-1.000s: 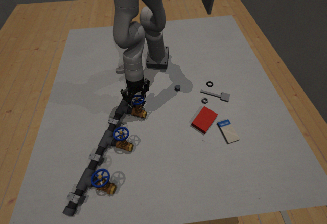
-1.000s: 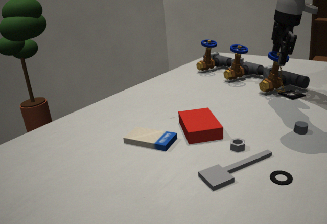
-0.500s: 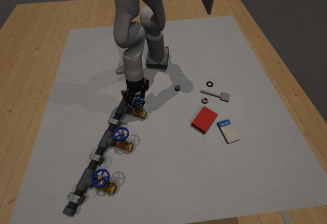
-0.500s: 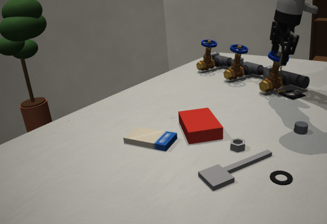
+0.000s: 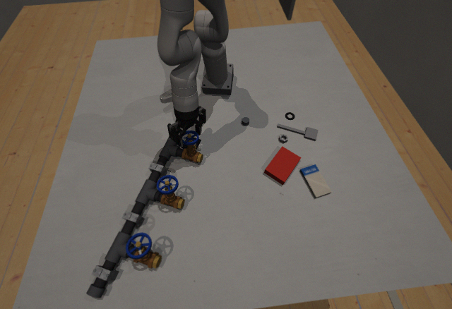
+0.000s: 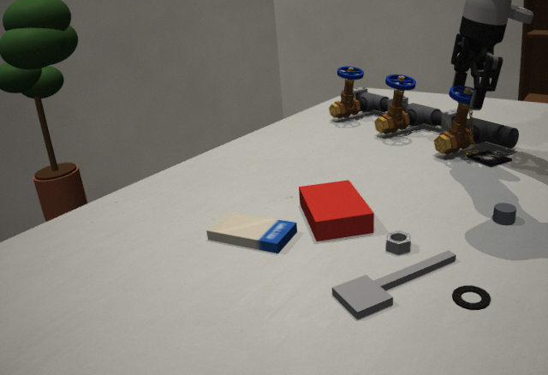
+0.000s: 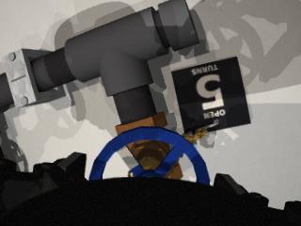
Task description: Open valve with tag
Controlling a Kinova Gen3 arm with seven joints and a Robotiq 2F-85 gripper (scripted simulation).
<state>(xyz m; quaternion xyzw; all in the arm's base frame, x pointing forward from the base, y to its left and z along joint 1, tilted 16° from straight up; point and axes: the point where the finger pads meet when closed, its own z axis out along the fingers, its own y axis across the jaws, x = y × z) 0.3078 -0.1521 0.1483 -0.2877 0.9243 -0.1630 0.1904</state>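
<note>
Right now my hand is 120 mm above the black tag and 40 mm past it. The rest, counted from my hand: red block: 310 mm to the left, 130 mm ahead, 110 mm below; small grey cylinder: 230 mm to the left, 110 mm below, 100 mm behind; grey paddle-shaped tool: 440 mm to the left, 120 mm below.
</note>
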